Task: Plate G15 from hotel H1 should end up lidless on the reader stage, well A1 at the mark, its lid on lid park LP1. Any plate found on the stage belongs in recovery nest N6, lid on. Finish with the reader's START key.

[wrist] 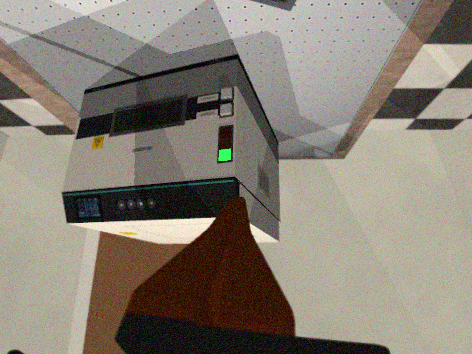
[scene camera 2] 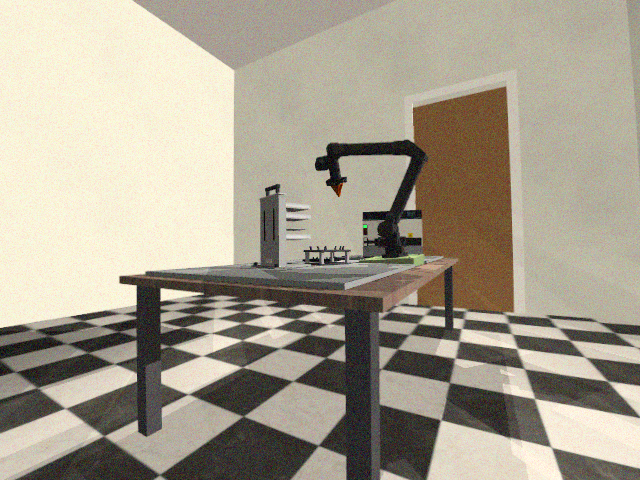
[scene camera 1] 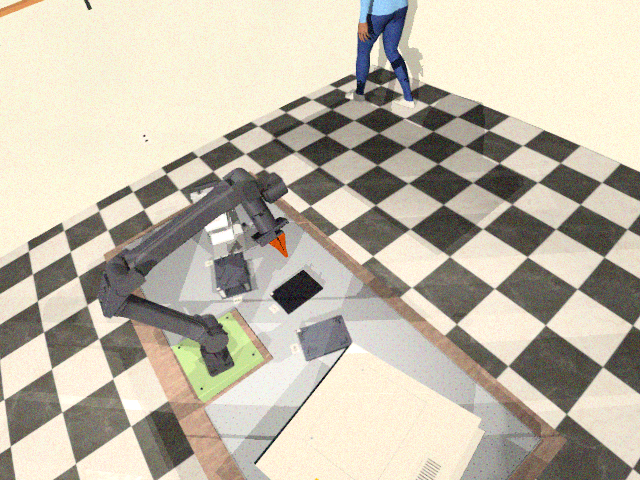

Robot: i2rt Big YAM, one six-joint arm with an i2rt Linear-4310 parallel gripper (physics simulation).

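Seen in the pictures: gripper, between the fingertips: (wrist: 238, 205) (scene camera 2: 339, 196) (scene camera 1: 286, 256); arm's base, origin of its link: (scene camera 2: 395, 256) (scene camera 1: 217, 358).
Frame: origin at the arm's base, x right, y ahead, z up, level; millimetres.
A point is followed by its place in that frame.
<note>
My gripper (scene camera 1: 286, 254) @(z 326, x 24, y 329 mm) (scene camera 2: 339, 195) @(z 326, x 24, y 329 mm) (wrist: 238, 205) @(z 326, x 24, y 329 mm) is shut and empty, pointing down high above the board. In the wrist view its orange fingers overlap the lower right of the reader (scene camera 1: 372, 408) @(z 270, x 493, y 303 mm) (wrist: 175, 165) @(z 184, x 346, y 246 mm). On the reader's front are a dark window (wrist: 149, 116) @(z 77, x 372, y 184 mm), two pale keys (wrist: 226, 93) @(z 64, x 304, y 326 mm) (wrist: 226, 109) @(z 96, x 304, y 327 mm) at its right with unreadable labels, and a green-lit indicator (wrist: 225, 155) @(z 177, x 310, y 329 mm). The stage is not discernible. The hotel (scene camera 1: 222, 236) (scene camera 2: 272, 227) @(z 120, x -578, y 216 mm) has pale shelves; no plate can be made out. The grey nest N6 (scene camera 1: 324, 338) @(z -12, x 126, y 344 mm) shows no plate.
A dark stand (scene camera 1: 232, 276) @(z 36, x -271, y 170 mm) (scene camera 2: 326, 250) @(z 35, x -374, y 127 mm) with short posts is beside the hotel. A black rectangular pad (scene camera 1: 297, 291) @(z -14, x -102, y 357 mm) lies between it and N6. The arm's green base plate (scene camera 1: 237, 330) @(z -9, x -70, y 99 mm) (scene camera 2: 413, 259) @(z -6, x -133, y -135 mm) is at the table edge. A person (scene camera 1: 385, 46) stands beyond the table.
</note>
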